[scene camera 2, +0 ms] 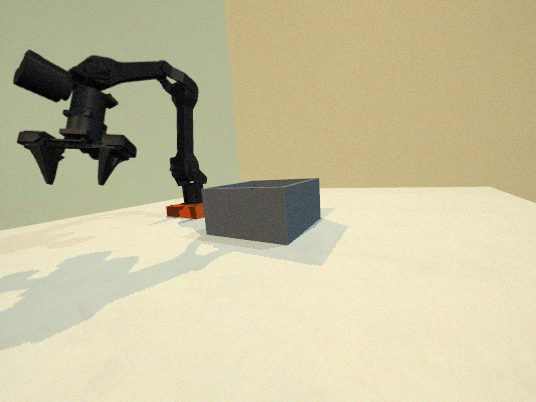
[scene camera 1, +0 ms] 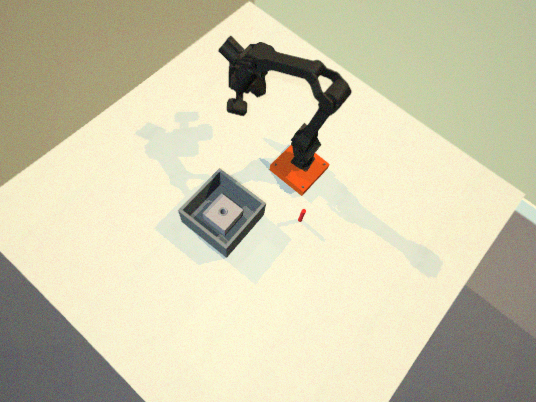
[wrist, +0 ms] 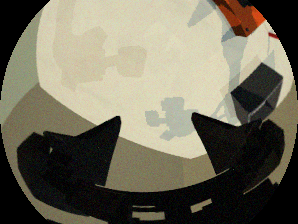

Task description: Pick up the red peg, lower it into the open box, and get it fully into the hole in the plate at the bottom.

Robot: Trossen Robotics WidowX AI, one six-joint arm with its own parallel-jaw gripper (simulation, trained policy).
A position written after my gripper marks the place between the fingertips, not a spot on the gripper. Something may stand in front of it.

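You can see my gripper point(scene camera 2: 75, 184) here. Scene camera 1 shows the gripper point(scene camera 1: 229, 99) too, and the wrist view also shows the gripper point(wrist: 157, 117). There's a grey box point(scene camera 2: 273, 211) as well. Scene camera 1 shows the box point(scene camera 1: 191, 213) too, and the wrist view also shows the box point(wrist: 262, 86). A light plate point(scene camera 1: 222, 214) is there too. Scene camera 2 does not show the light plate, which is hidden by the grey box.
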